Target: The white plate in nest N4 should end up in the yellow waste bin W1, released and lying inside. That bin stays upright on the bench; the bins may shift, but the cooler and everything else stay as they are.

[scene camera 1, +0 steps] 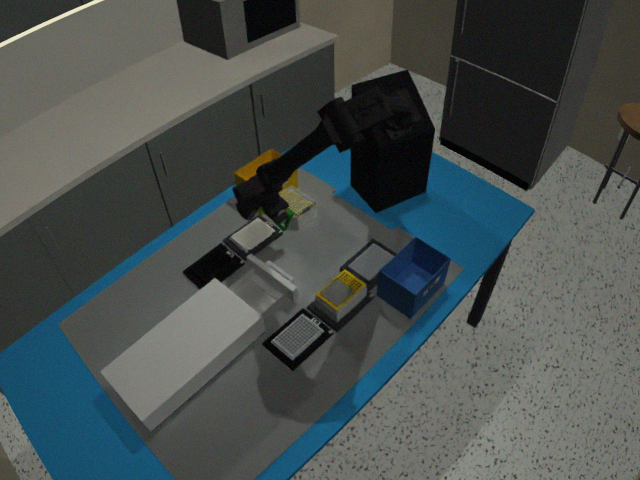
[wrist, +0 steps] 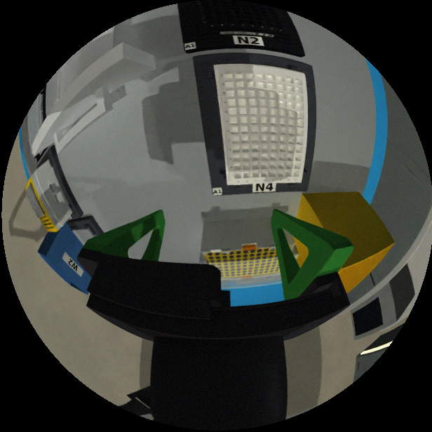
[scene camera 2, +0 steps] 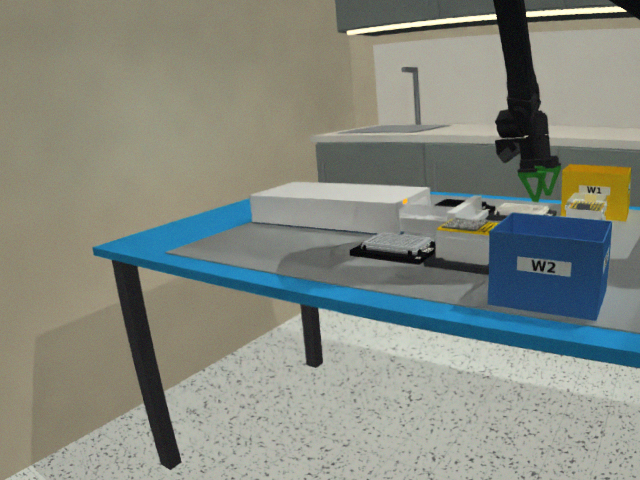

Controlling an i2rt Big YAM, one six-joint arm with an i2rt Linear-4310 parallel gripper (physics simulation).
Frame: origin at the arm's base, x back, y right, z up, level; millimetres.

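Seen in the pictures: gripper, fingertip midpoint: (scene camera 1: 276, 221) (scene camera 2: 542, 198); arm's base, origin of the base link: (scene camera 1: 390, 120).
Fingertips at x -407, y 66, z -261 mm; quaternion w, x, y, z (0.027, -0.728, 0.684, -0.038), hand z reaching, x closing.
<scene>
Pixels of each thing's top centre, then the offset from my fingertips to it. "spot": a spot on its surface instead.
- white plate, middle of its top: (scene camera 2: 522, 207) (scene camera 1: 252, 232) dx -74, dy +41, dz -39 mm
- yellow bin W1, middle of its top: (scene camera 2: 597, 169) (scene camera 1: 265, 168) dx +82, dy +195, dz +55 mm
- tip box, surface spot: (scene camera 2: 585, 206) spot: dx +118, dy -10, dz -4 mm
- Black nest N2, surface spot: (scene camera 1: 214, 266) spot: dx -242, dy -8, dz -41 mm
- Blue bin W2, middle of its top: (scene camera 2: 553, 225) (scene camera 1: 415, 264) dx +202, dy -429, dz +55 mm
- yellow-topped box, middle of its top: (scene camera 2: 473, 224) (scene camera 1: 341, 288) dx +1, dy -341, dz +12 mm
The white plate (scene camera 1: 253, 235) (scene camera 2: 523, 208) (wrist: 265, 125) lies flat in the dark frame of nest N4 (wrist: 205, 125). Its grid of square wells faces up. The yellow bin W1 (scene camera 1: 254, 167) (scene camera 2: 594, 178) (wrist: 345, 220) stands upright near the nest, at the bench's back edge; the arm partly covers it in scene camera 1. My gripper (scene camera 1: 273, 219) (scene camera 2: 543, 197) (wrist: 217, 215) is open and empty, with its green fingers wide apart. It is above the bench, higher than the plate and on the label side of N4. The bin's inner floor is hidden.
A tip box (scene camera 1: 297, 201) (scene camera 2: 585, 206) (wrist: 245, 262) stands beside W1. Black nest N2 (scene camera 1: 214, 266) (wrist: 245, 20) is beyond N4. The white cooler (scene camera 1: 180, 351) (scene camera 2: 330, 206) has its drawer out near N4. Blue bin W2 (scene camera 1: 413, 279) (scene camera 2: 547, 248) (wrist: 65, 252) and a yellow-topped box (scene camera 1: 341, 291) are across the bench.
</scene>
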